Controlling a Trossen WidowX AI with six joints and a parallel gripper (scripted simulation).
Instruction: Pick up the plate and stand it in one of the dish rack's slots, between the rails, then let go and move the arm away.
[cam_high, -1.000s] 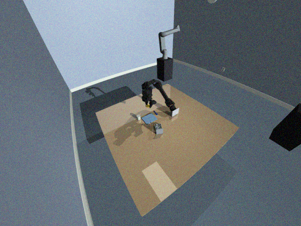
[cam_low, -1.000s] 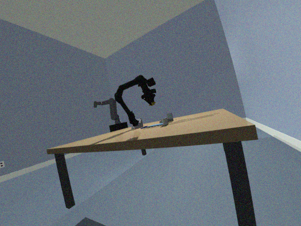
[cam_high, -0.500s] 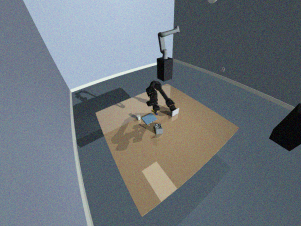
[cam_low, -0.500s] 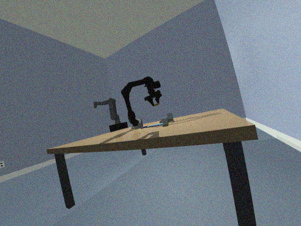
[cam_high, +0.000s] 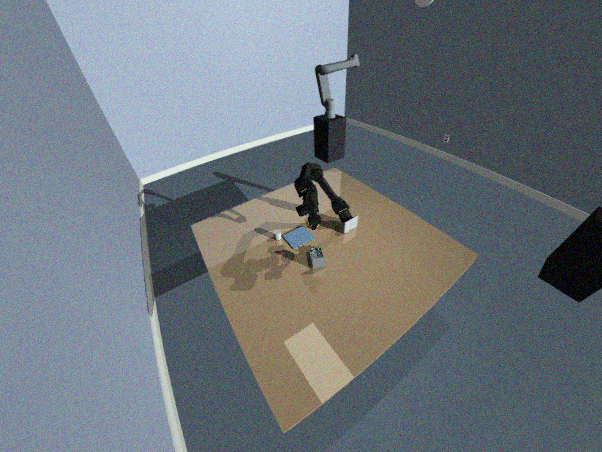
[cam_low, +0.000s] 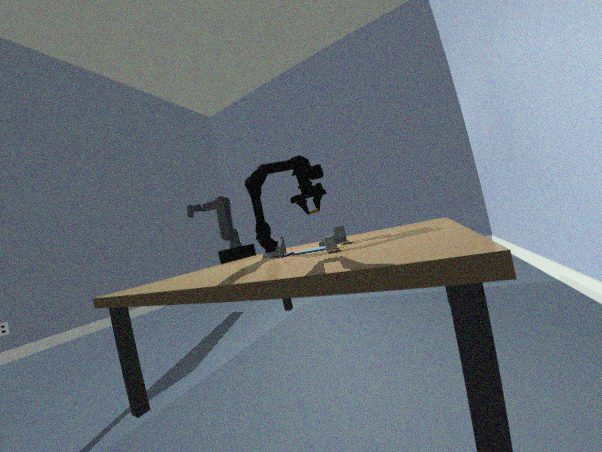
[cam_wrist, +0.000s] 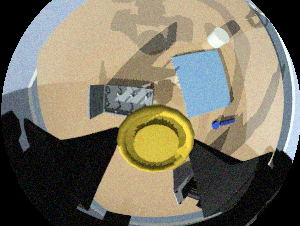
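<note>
The grey dish rack is 4 cm ahead of my gripper tip, 8 cm to the left of it and 15 cm below it. From my gripper tip the other things lie so: blue mat (2 cm ahead, 12 cm to the right, 17 cm below); then blue stick (10 cm behind, 15 cm to the right, 17 cm below); then yellow plate (1 cm above).
</note>
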